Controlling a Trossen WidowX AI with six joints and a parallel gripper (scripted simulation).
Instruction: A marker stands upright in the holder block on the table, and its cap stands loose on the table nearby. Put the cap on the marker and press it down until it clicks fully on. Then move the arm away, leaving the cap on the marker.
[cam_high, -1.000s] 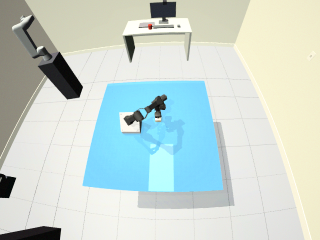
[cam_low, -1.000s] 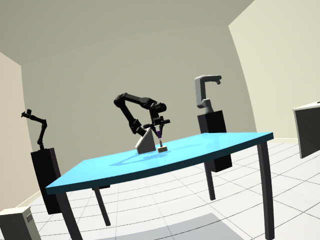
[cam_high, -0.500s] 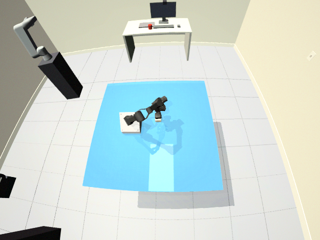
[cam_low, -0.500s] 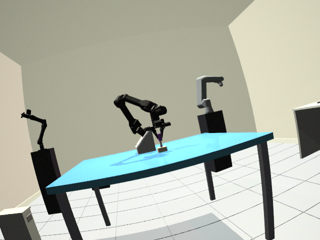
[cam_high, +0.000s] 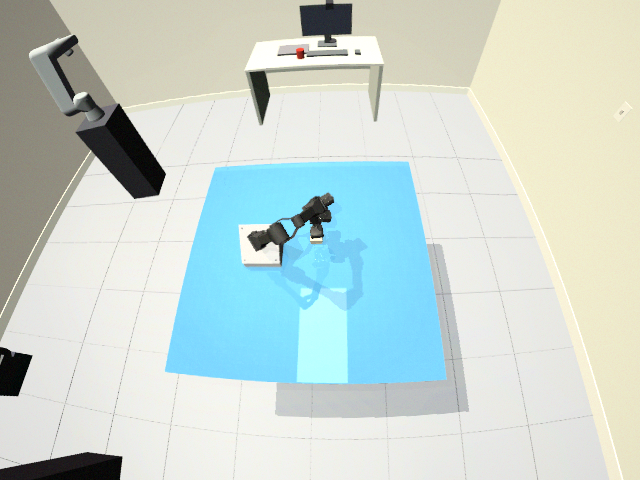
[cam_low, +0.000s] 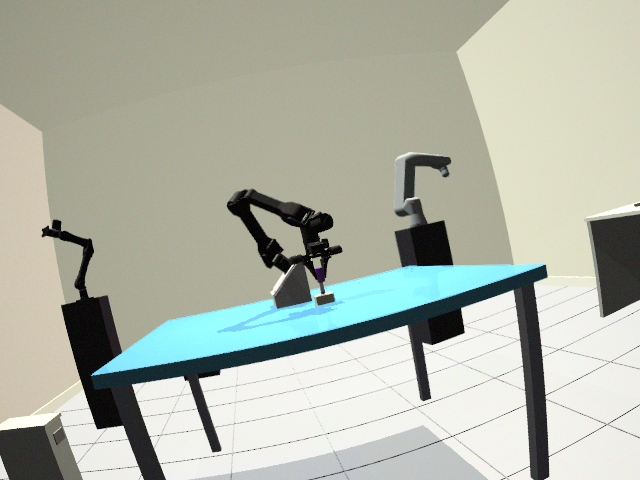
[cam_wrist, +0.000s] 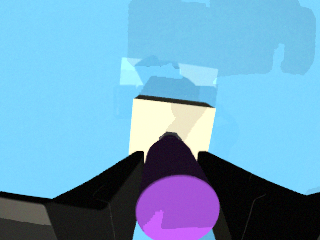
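Right now my gripper tip is 20 mm below the marker cap. Round my gripper tip: holder block 70 mm below, 10 mm behind.
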